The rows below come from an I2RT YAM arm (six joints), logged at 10 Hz.
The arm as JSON. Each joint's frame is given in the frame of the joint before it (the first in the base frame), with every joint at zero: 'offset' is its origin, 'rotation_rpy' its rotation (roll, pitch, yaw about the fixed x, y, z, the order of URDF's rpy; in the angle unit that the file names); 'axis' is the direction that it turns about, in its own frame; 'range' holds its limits. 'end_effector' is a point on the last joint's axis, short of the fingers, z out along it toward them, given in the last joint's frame.
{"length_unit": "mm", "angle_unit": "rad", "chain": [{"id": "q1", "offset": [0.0, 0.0, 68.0], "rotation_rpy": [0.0, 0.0, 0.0], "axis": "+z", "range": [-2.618, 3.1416]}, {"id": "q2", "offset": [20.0, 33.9, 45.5], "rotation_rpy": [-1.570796, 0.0, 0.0], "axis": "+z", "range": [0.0, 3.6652]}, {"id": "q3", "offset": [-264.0, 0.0, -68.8], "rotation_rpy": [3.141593, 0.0, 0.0], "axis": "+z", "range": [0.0, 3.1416]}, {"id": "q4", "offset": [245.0, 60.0, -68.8], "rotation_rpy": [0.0, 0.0, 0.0], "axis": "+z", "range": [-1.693, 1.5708]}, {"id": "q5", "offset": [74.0, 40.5, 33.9], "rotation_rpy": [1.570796, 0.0, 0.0], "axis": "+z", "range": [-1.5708, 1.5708]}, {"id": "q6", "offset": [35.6, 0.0, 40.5], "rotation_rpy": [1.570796, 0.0, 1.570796], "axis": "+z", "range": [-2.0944, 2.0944]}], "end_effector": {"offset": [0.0, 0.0, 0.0], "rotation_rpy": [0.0, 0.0, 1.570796]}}
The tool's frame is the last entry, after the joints.
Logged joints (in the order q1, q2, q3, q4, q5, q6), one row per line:
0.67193 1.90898 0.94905 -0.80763 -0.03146 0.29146
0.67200 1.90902 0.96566 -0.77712 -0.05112 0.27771
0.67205 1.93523 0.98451 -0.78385 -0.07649 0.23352
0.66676 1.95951 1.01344 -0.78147 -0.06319 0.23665
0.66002 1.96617 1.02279 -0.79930 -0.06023 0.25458
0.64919 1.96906 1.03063 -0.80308 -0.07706 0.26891
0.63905 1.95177 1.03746 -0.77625 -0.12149 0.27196
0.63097 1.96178 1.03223 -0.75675 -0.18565 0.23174
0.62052 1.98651 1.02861 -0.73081 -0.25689 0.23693
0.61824 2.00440 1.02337 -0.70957 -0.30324 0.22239
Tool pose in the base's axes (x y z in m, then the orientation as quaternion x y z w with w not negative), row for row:
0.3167 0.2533 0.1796 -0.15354 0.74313 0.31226 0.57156
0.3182 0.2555 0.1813 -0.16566 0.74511 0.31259 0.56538
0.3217 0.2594 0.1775 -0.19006 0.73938 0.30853 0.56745
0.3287 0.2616 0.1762 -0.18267 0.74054 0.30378 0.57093
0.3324 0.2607 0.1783 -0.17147 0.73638 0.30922 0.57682
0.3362 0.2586 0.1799 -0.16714 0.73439 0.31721 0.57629
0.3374 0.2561 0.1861 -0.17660 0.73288 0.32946 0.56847
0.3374 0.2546 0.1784 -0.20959 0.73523 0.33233 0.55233
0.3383 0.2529 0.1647 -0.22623 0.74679 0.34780 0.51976
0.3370 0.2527 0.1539 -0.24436 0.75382 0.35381 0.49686
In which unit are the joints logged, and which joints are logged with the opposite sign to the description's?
The joints are logged in radians. Opposite sign: q4.
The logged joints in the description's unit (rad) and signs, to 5 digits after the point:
0.67193 1.90898 0.94905 0.80763 -0.03146 0.29146
0.67200 1.90902 0.96566 0.77712 -0.05112 0.27771
0.67205 1.93523 0.98451 0.78385 -0.07649 0.23352
0.66676 1.95951 1.01344 0.78147 -0.06319 0.23665
0.66002 1.96617 1.02279 0.79930 -0.06023 0.25458
0.64919 1.96906 1.03063 0.80308 -0.07706 0.26891
0.63905 1.95177 1.03746 0.77625 -0.12149 0.27196
0.63097 1.96178 1.03223 0.75675 -0.18565 0.23174
0.62052 1.98651 1.02861 0.73081 -0.25689 0.23693
0.61824 2.00440 1.02337 0.70957 -0.30324 0.22239

